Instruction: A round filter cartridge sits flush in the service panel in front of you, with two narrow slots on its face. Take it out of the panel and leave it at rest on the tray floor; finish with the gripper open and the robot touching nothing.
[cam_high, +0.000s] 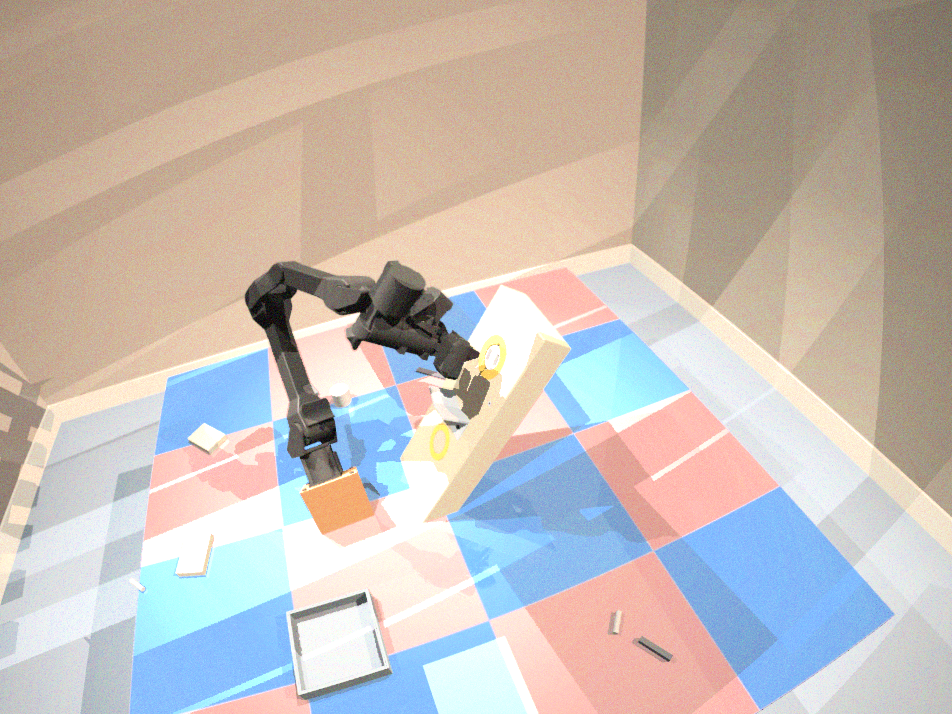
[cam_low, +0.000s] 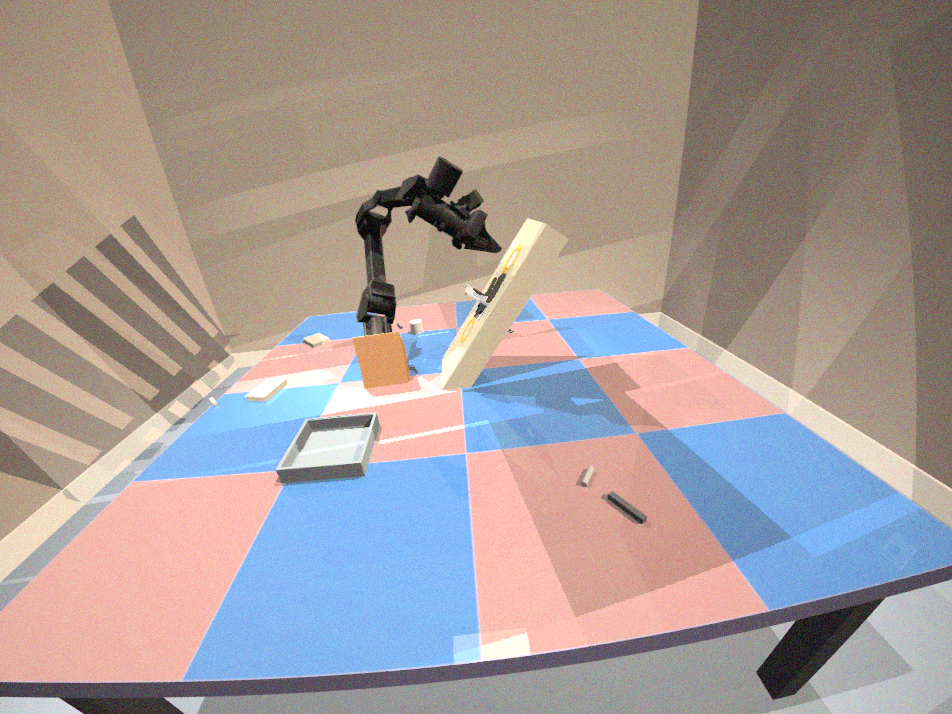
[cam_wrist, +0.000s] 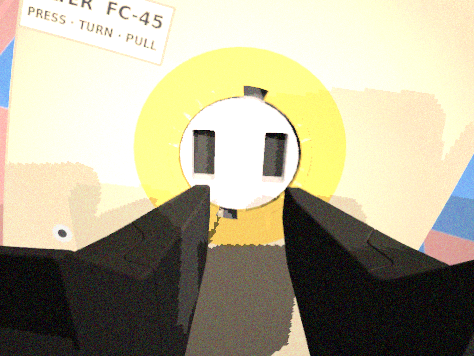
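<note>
Right now my gripper tip is 40 mm short of the white round filter cartridge and 30 mm above it. From my gripper tip the other things lie so: grey tray: 390 mm behind, 250 mm to the right, 290 mm below.
</note>
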